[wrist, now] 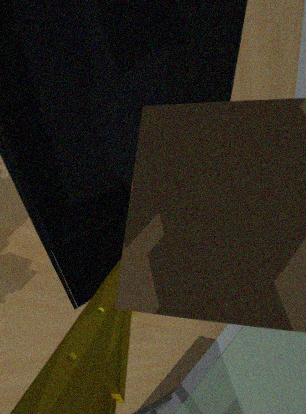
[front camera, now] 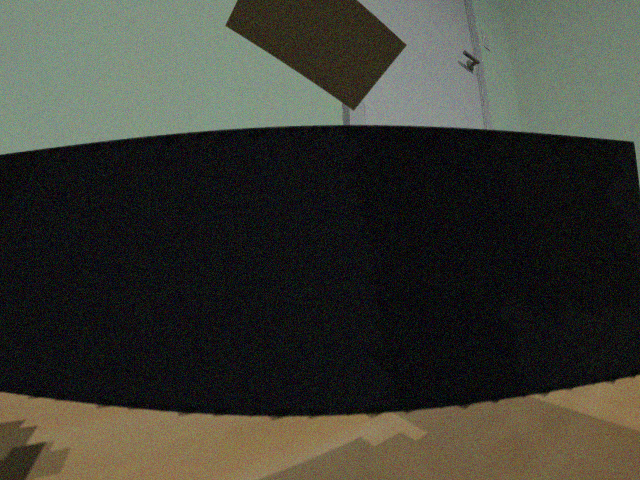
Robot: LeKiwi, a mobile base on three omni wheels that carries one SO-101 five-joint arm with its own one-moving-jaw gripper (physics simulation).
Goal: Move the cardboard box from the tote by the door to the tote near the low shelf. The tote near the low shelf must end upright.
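Frame: origin at the arm's base, x ahead, y left, z up, level; millimetres.
Seen in the pictures: hand at its tool point: [wrist: 145, 259].
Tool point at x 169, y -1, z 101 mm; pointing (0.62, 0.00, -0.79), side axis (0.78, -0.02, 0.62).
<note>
Offsets run from my tool point to a thing's top centre. "*": to the spot under its first point. Level surfaces: height alone.
The cardboard box {* 18 mm down, 20 mm ahead, 4 mm right} [front camera: 315, 43] [wrist: 215, 210] is brown and hangs tilted above the rim line of a black tote {91 mm down, 72 mm ahead, 9 mm left} [front camera: 310, 268] [wrist: 100, 100] in the front view. In the wrist view it covers the right middle and overlaps part of the tote. My gripper [wrist: 107, 320] is shut on the box; one yellow jaw runs up to the box's lower left corner, and the other jaw is hidden or out of view. The tote stands upright, close before the front camera. Its inside is too dark to make out. I cannot tell a second tote in these views.
A pale door [front camera: 418, 67] with a dark handle {* 755 mm up, 1025 mm ahead, 776 mm right} [front camera: 470, 60] shows behind the tote, beside a green wall [front camera: 129, 67]. Wooden floor {191 mm down} [front camera: 180, 444] [wrist: 40, 320] with shadows lies around the tote. A pale green surface [wrist: 265, 370] with a grey edge shows low in the wrist view.
</note>
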